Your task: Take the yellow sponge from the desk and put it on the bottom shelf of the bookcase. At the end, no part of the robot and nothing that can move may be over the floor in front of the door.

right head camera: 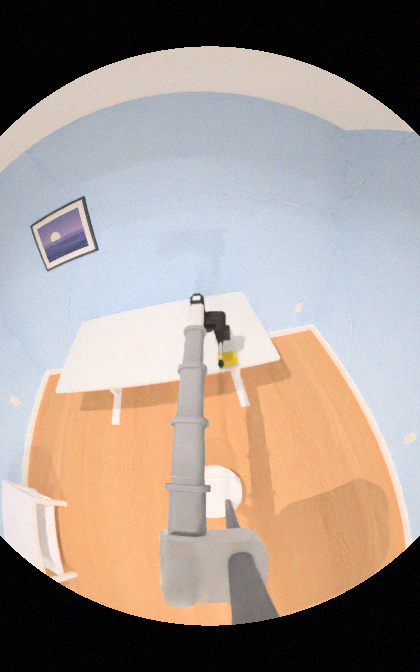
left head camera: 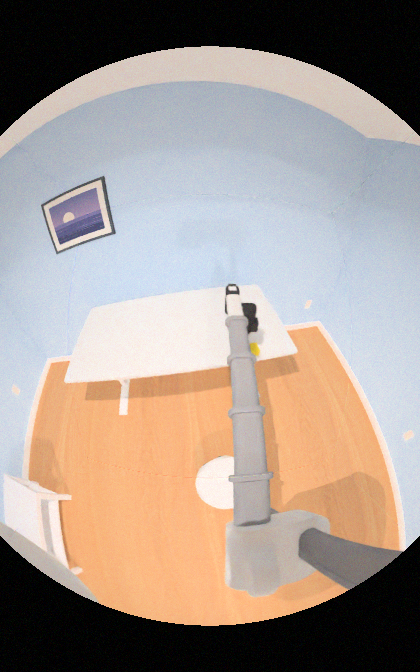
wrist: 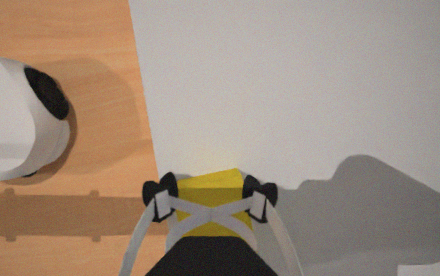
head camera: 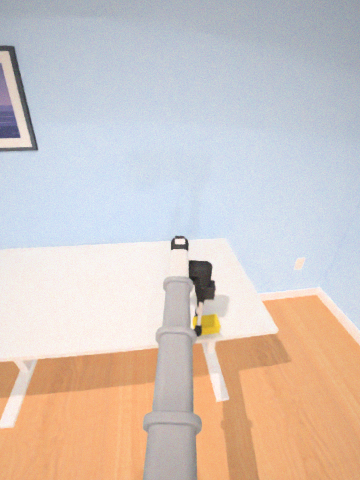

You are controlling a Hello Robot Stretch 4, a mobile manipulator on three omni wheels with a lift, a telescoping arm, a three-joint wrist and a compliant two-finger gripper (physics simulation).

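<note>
The yellow sponge is at the near right part of the white desk, close to its front edge. My gripper points down and is shut on the sponge, with one black fingertip against each side in the wrist view. Whether the sponge still touches the desk top cannot be told. In the left head view the arm hides the fingers. A door does not show in these views.
My long arm reaches over the floor to the desk. My white round base stands before the desk. White furniture, possibly the bookcase, stands at the lower left.
</note>
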